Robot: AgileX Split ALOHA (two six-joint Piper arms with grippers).
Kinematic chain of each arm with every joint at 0, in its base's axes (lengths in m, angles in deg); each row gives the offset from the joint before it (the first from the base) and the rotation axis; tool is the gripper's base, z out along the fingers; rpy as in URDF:
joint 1: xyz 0 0 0.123 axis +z
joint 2: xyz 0 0 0 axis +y
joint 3: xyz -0.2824 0 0.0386 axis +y
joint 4: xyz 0.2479 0 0.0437 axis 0.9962 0 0.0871
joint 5: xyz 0 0 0 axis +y
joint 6: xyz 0.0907 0 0.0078 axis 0.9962 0 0.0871
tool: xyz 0 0 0 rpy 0 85 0
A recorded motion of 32 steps. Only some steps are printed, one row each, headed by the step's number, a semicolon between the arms.
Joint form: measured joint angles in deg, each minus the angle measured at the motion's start. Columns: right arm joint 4, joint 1, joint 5, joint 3, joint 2, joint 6; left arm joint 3, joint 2, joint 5, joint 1, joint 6, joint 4.
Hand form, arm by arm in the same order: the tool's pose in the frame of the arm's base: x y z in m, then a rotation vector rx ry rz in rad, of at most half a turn. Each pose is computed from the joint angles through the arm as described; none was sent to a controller.
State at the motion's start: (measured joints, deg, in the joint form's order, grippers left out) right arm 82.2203 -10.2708 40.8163 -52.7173 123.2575 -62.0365; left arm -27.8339 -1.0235 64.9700 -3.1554 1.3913 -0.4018
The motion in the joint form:
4: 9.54 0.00 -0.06 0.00 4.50 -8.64; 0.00 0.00 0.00 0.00 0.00 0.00
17: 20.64 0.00 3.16 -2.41 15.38 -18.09; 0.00 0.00 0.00 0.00 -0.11 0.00
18: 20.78 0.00 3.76 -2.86 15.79 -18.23; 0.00 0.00 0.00 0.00 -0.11 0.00
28: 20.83 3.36 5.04 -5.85 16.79 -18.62; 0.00 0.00 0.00 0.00 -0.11 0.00
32: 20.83 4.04 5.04 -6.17 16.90 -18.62; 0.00 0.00 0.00 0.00 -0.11 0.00
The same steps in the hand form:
4: 0.3401 -0.0012 0.0303 0.5516 2.6101 1.0331; -0.0092 -0.0001 0.2673 0.0845 2.1122 -0.0269
17: 0.3414 0.0009 -0.0220 0.6509 2.5694 1.1011; -0.0092 -0.0001 0.2673 0.0825 2.1123 -0.0280
18: 0.3429 0.0012 -0.0230 0.6469 2.5614 1.1137; -0.0092 -0.0001 0.2673 0.0825 2.1123 -0.0280
28: 0.3555 0.0211 -0.0220 0.5351 2.5555 1.1530; -0.0092 -0.0001 0.2673 0.0825 2.1123 -0.0280
32: 0.3566 0.0252 -0.0221 0.5179 2.5592 1.1563; -0.0092 -0.0001 0.2673 0.0825 2.1123 -0.0280

